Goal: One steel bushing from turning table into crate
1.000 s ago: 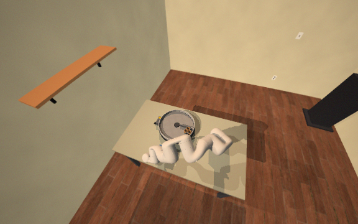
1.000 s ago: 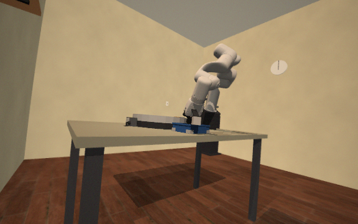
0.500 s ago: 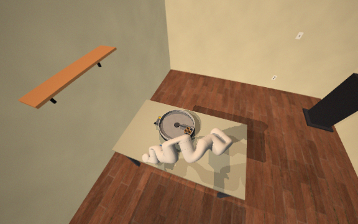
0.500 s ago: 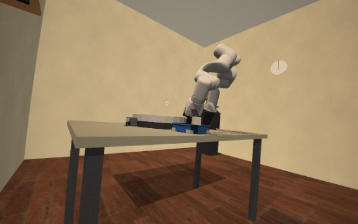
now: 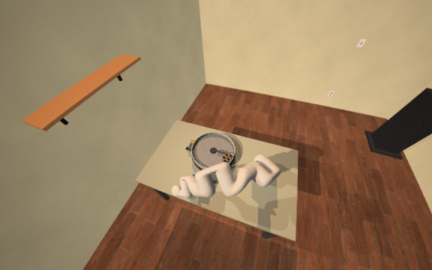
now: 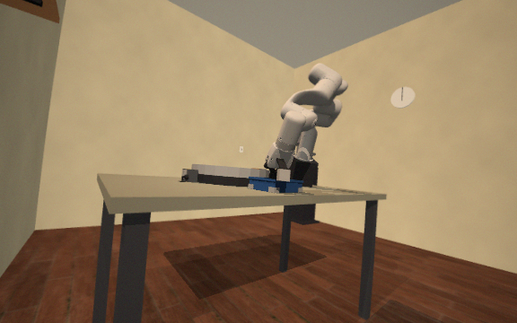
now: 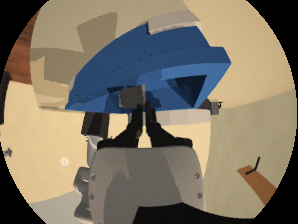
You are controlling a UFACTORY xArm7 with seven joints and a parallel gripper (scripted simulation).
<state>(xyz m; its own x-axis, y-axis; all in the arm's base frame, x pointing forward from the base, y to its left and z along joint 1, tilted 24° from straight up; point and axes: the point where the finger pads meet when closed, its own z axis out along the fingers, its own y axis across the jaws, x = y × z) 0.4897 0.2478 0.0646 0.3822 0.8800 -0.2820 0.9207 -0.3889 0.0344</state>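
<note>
Now: hand 4 cm above the blue crate and 2 cm past it. Also, from my hand: round grey turning table: 35 cm to the right, 1 cm below.
</note>
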